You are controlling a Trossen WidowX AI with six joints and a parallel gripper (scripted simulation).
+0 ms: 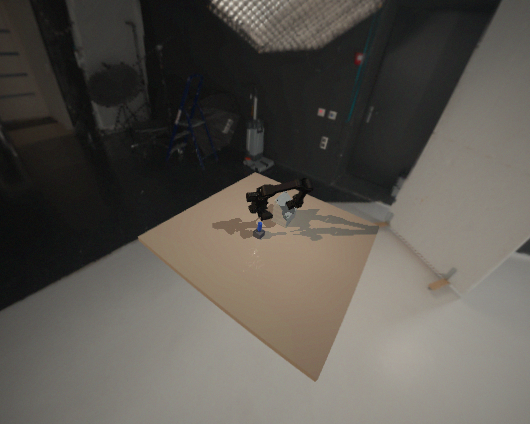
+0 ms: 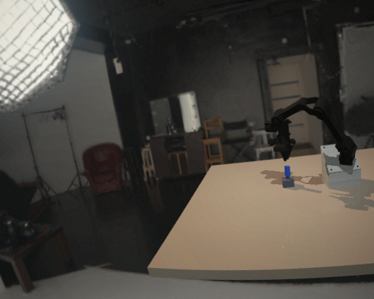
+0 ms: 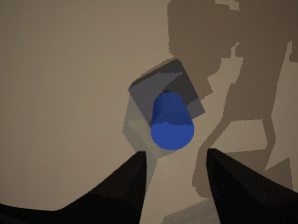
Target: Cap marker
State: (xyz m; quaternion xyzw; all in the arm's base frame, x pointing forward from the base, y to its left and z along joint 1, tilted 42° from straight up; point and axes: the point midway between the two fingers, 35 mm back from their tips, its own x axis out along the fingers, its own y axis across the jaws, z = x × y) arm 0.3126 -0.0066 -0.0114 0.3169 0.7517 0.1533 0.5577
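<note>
The blue cap is 60 mm below my gripper tip. Also, from my gripper tip: dark grey holder block (130 mm below).
</note>
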